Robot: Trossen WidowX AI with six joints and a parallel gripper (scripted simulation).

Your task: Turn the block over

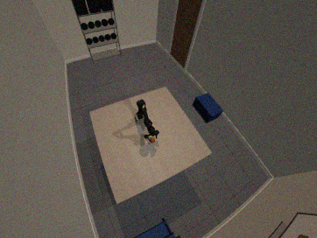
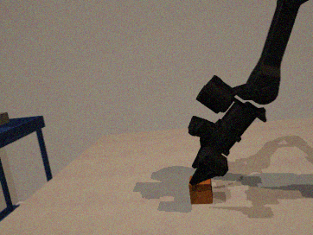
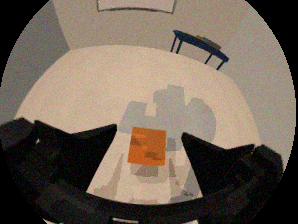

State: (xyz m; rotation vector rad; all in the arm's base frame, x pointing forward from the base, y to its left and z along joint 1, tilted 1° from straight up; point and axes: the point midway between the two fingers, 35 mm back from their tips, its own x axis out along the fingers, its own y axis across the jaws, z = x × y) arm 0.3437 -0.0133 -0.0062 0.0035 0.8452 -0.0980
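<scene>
My gripper tip is now 30 mm past the orange block and 40 mm above it.
</scene>
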